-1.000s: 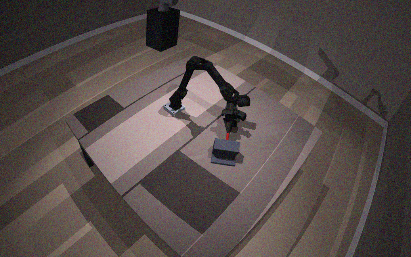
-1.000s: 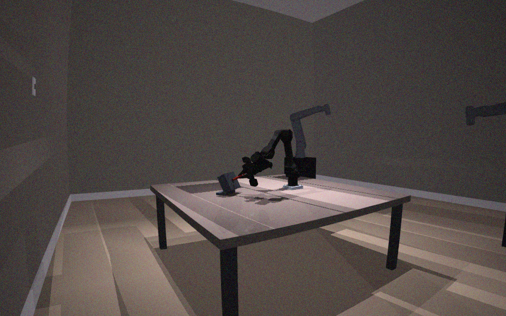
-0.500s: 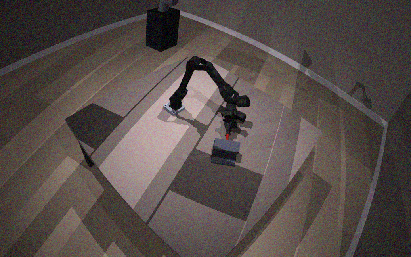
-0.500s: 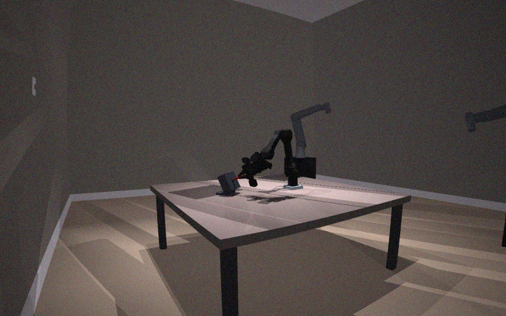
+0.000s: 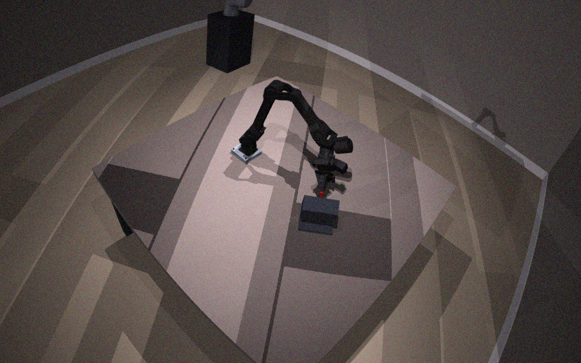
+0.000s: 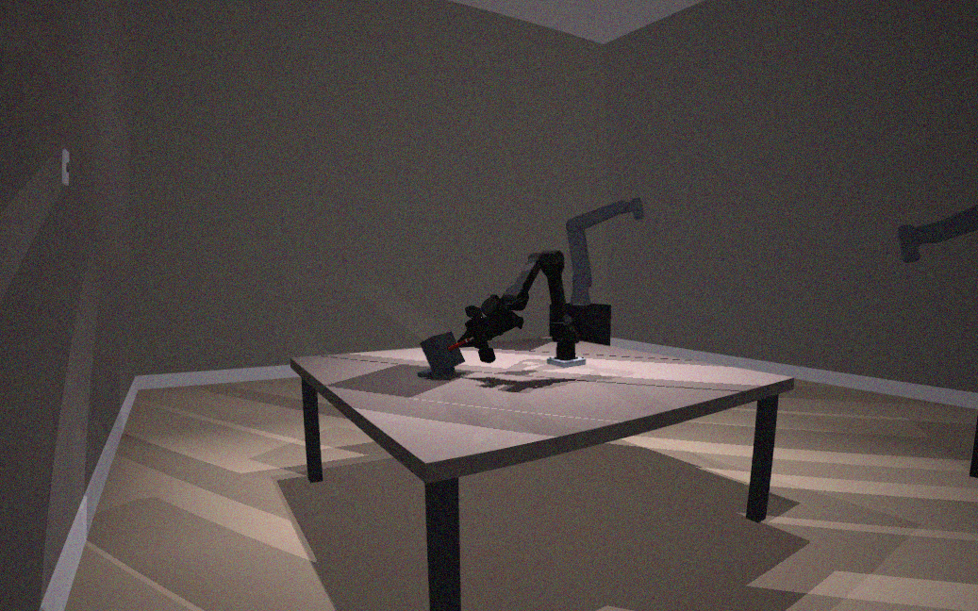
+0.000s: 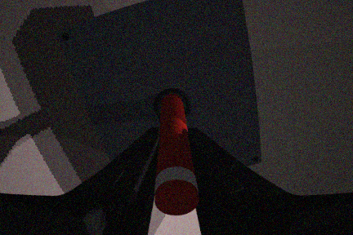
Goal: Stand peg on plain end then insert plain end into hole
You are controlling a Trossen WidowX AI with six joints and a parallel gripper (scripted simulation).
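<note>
Right now the sloped panel is 3 cm ahead of my gripper tip, 5 cm to the right of it and 3 cm below it. From my gripper tip the other things lie so: red peg: 1 cm behind, 1 cm to the left, 1 cm above.
</note>
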